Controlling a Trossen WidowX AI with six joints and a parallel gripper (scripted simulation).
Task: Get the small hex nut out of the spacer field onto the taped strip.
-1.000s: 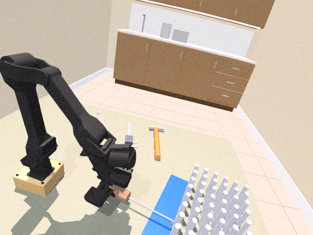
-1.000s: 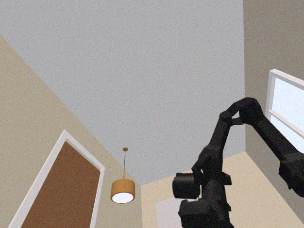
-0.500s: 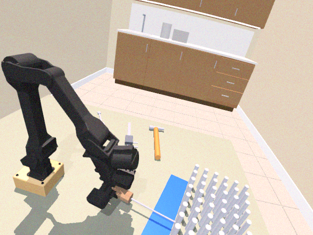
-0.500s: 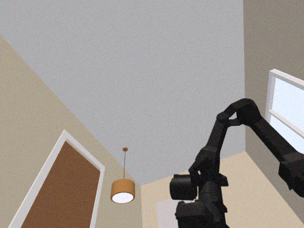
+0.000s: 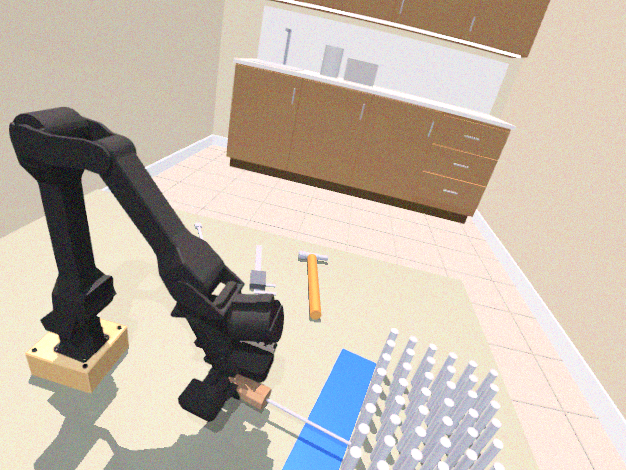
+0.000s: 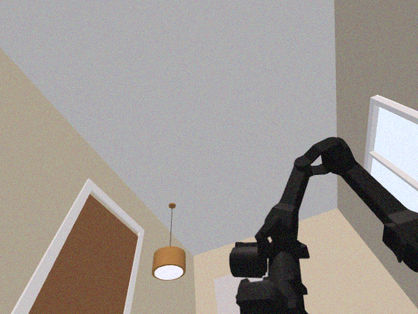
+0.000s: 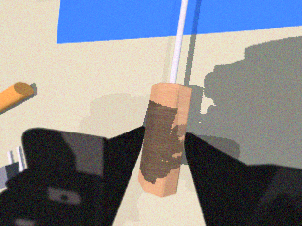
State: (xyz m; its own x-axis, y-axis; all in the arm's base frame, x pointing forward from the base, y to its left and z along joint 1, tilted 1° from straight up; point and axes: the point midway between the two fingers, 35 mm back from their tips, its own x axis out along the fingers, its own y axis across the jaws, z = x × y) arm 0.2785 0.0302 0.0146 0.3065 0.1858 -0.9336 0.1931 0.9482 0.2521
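Now: the blue taped strip 160 mm ahead of my gripper tip, 40 mm below it and 10 mm to the left of it. Also, from my gripper tip: hex nut (310 mm ahead, 60 mm to the right, 30 mm below); then wooden-handled hook tool (100 mm ahead, 20 mm to the right); then small wrench (470 mm to the left, 320 mm behind, 30 mm below).
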